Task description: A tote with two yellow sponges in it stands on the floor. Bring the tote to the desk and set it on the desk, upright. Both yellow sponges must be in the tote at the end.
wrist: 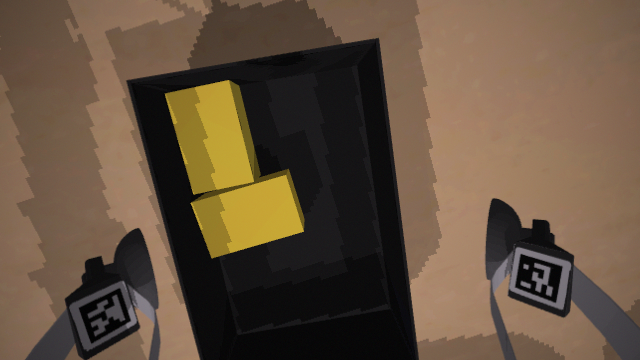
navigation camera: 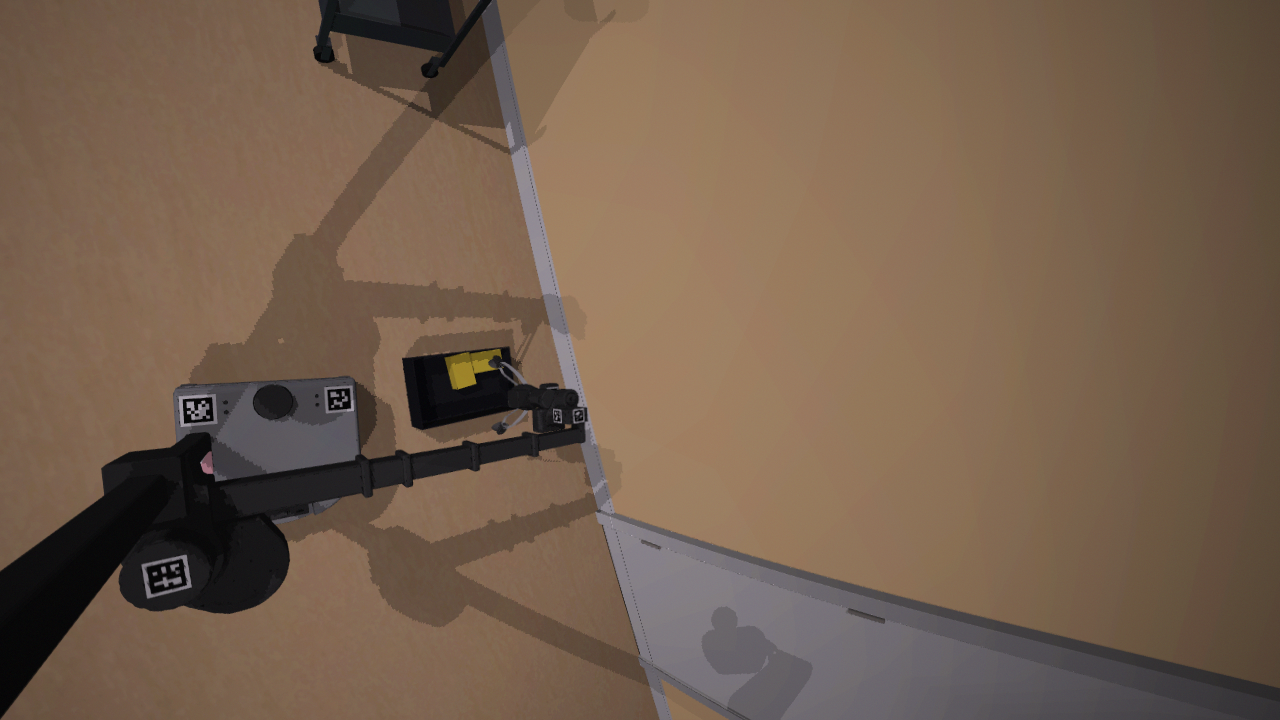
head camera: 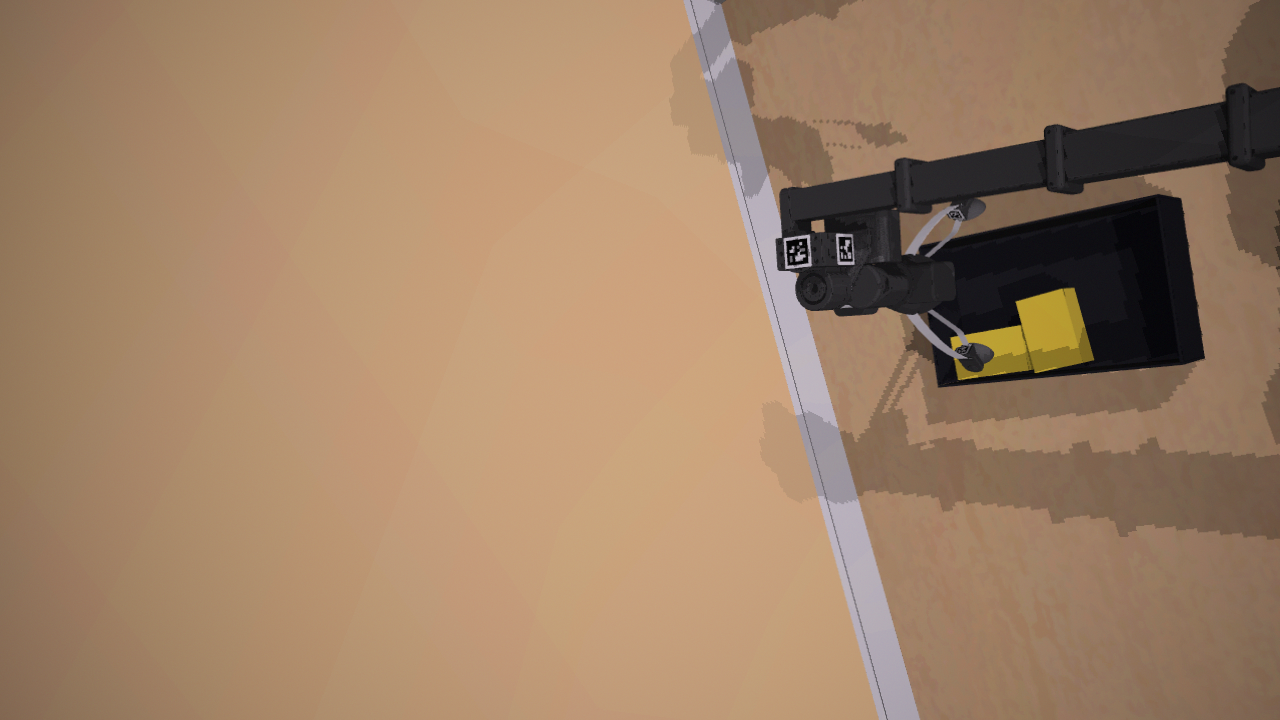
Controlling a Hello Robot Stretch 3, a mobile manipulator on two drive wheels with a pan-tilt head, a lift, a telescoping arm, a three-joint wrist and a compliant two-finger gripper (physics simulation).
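Where they show: gripper, fingertip midpoint: (wrist: pixel 319 241) (navigation camera: pixel 494 394) (head camera: pixel 978 281); robot's base, origin of the base link: (navigation camera: pixel 273 400).
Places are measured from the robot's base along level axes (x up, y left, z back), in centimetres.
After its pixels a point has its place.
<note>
The black tote (head camera: pixel 1183 282) {z 0.3, x 4.7, y -32.8 cm} (navigation camera: pixel 413 394) {z 1.0, x 6.7, y -32.8 cm} (wrist: pixel 330 200) {z 3.9, x 0.3, y -48.4 cm} stands upright on the floor. One yellow sponge (head camera: pixel 1009 347) {z -6.8, x 4.8, y -53.7 cm} (navigation camera: pixel 480 360) {z -7.8, x 4.8, y -54.2 cm} (wrist: pixel 215 137) {z -7.1, x 4.8, y -56.8 cm} lies along its long wall, near the corner at the wall-side end. The other yellow sponge (head camera: pixel 1054 329) {z -4.6, x 4.8, y -47.7 cm} (navigation camera: pixel 460 369) {z -5.3, x 4.8, y -47.6 cm} (wrist: pixel 250 215) {z -4.6, x 4.8, y -48.7 cm} lies crosswise against the first one's end. My gripper (head camera: pixel 972 282) {z 2.2, x 19.8, y -51.1 cm} (navigation camera: pixel 497 394) {z 2.2, x 19.8, y -51.1 cm} (wrist: pixel 319 241) {z 2.2, x 19.8, y -51.1 cm} is open and empty, above the tote. In the wrist view its fingertips stand wide apart, outside the left and right walls of the tote. I cannot make out the desk in these views.
A tan wall (head camera: pixel 358 358) {z -1.6, x 81.7, y -90.2 cm} (navigation camera: pixel 895 268) {z -21.1, x 112.0, y -85.3 cm} with a pale baseboard (head camera: pixel 810 367) {z -9.1, x 3.2, y -86.9 cm} (navigation camera: pixel 544 223) {z -54.6, x 9.2, y -76.9 cm} runs close to my wrist. My base (navigation camera: pixel 286 443) {z 8.8, x 16.0, y -1.9 cm} stands beside the tote. A dark wheeled cart (navigation camera: pixel 384 28) {z -95.7, x 18.2, y -20.7 cm} is at the top of the navigation view. A grey panel (navigation camera: pixel 895 667) {z 77.8, x 109.7, y -107.9 cm} is at lower right.
</note>
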